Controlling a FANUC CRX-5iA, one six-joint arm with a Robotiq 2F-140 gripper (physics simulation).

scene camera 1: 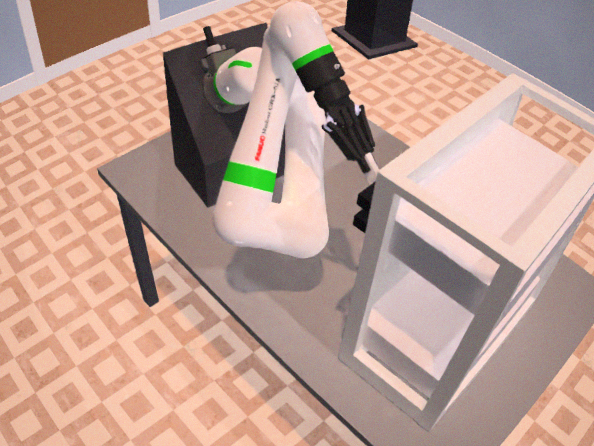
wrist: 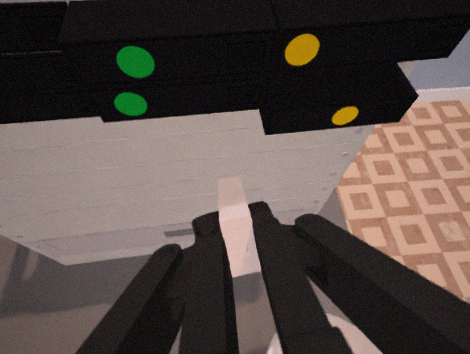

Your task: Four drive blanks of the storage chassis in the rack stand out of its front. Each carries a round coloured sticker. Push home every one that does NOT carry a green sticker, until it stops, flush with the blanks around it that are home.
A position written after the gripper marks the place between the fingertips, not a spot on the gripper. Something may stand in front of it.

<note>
In view: the gripper (scene camera 1: 378, 184) and a rack (scene camera 1: 462, 231).
The rack is seen too in the wrist view (wrist: 124, 124). The gripper also shows in the wrist view (wrist: 232, 197).
</note>
